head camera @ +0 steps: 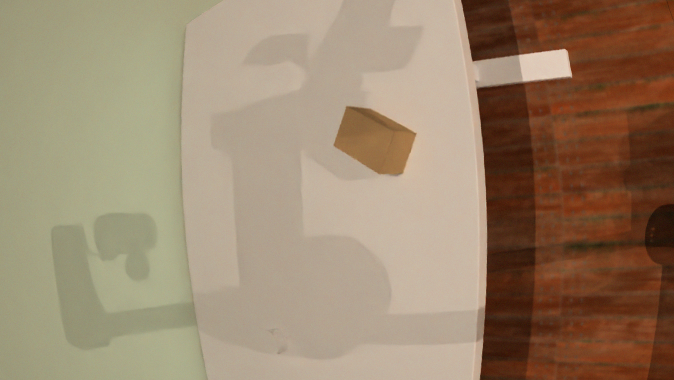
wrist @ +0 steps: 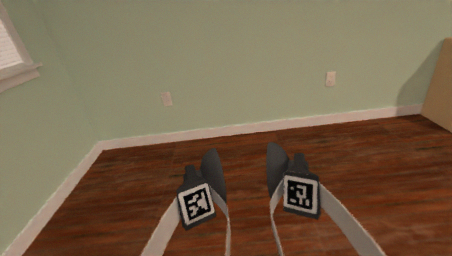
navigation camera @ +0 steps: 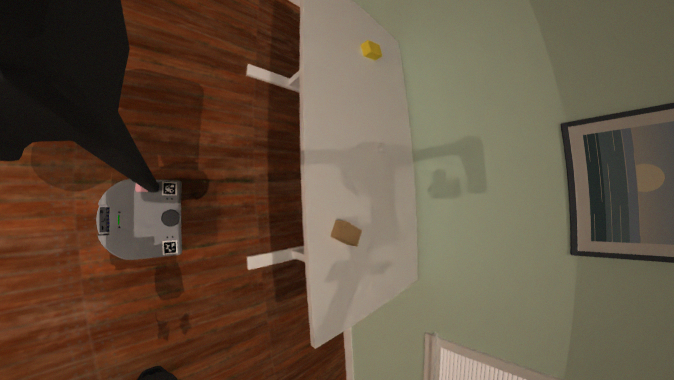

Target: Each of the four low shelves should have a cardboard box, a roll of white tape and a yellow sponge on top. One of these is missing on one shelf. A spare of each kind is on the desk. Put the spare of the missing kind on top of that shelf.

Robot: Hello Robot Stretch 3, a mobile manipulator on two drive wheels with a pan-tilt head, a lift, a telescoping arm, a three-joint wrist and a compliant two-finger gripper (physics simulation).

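Frame: origin at the robot's base, x ahead, y left, z up, level; millimetres.
Seen in the pictures: gripper, fingertip midpoint: [wrist: 243, 163]; robot's base at its link origin: [navigation camera: 169, 216].
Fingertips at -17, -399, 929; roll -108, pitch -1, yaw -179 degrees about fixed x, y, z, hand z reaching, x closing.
Note:
Offsets run from my fingertips to a thing's top centre, as dx, dy, dz. "pt": to the spot under its first point. Level surfaces: height alone.
The spare cardboard box @(+529, +346, -158) [head camera: 372, 142] [navigation camera: 346, 232] stands on the white desk @(dz -208) [head camera: 425, 215] [navigation camera: 325, 115]. The spare yellow sponge @(+756, +1200, -163) [navigation camera: 371, 50] lies near the desk's far end in the navigation view. The spare white tape shows as faint marks @(pt +776, +691, -188) [head camera: 278, 342] [navigation camera: 381, 147] in the robot's shadow on the desk, hard to make out. My gripper [wrist: 243, 163] is open, with nothing between its fingers, facing a wall and floor away from the desk items. At the right edge of the wrist view is part of a tan wooden panel [wrist: 441, 87]. No shelf top shows.
My grey wheeled base [navigation camera: 120, 240] stands on the wood floor beside the desk. White desk legs [navigation camera: 270, 76] [head camera: 545, 66] jut out under its edge. A green wall with a framed picture [navigation camera: 577, 190] is behind the desk. Two outlets @(+587, -1567, -471) [wrist: 166, 98] @(-711, -1626, -471) [wrist: 330, 79] and a window sill [wrist: 20, 76] show in the wrist view.

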